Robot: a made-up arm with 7 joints.
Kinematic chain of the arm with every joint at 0, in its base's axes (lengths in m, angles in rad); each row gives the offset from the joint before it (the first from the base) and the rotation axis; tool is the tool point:
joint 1: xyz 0 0 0.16 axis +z
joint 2: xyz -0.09 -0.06 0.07 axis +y
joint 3: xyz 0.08 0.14 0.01 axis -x
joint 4: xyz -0.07 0.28 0 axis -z
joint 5: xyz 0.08 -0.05 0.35 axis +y
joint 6: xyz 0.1 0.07 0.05 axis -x
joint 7: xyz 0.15 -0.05 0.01 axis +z
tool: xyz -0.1 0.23 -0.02
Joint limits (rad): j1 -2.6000..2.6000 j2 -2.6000..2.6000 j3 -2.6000..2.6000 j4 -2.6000..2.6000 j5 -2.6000..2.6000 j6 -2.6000..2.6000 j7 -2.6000..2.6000
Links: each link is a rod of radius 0.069 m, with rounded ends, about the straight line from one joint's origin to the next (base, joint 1, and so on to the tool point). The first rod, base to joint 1, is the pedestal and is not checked.
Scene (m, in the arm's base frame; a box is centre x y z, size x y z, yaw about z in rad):
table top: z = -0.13
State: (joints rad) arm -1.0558 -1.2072 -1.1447 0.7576 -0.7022 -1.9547 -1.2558
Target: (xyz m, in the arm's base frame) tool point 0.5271 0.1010 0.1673
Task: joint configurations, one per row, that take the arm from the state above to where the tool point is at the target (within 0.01 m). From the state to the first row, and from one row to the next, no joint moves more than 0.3 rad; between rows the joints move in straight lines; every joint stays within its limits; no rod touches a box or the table.
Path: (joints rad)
1: -0.7826 -1.1839 -1.4358 0.8333 -0.6180 -1.9625 -1.3161
2: -0.5093 -1.1606 -1.7268 0.9090 -0.5338 -1.9704 -1.3764
3: -0.2361 -1.1373 -2.0179 0.9846 -0.4497 -1.9782 -1.4367
4: 0.0372 -1.1140 -2.3089 1.0603 -0.3655 -1.9860 -1.4970
5: 0.3104 -1.0907 -2.6000 1.1360 -0.2813 -1.9939 -1.5573

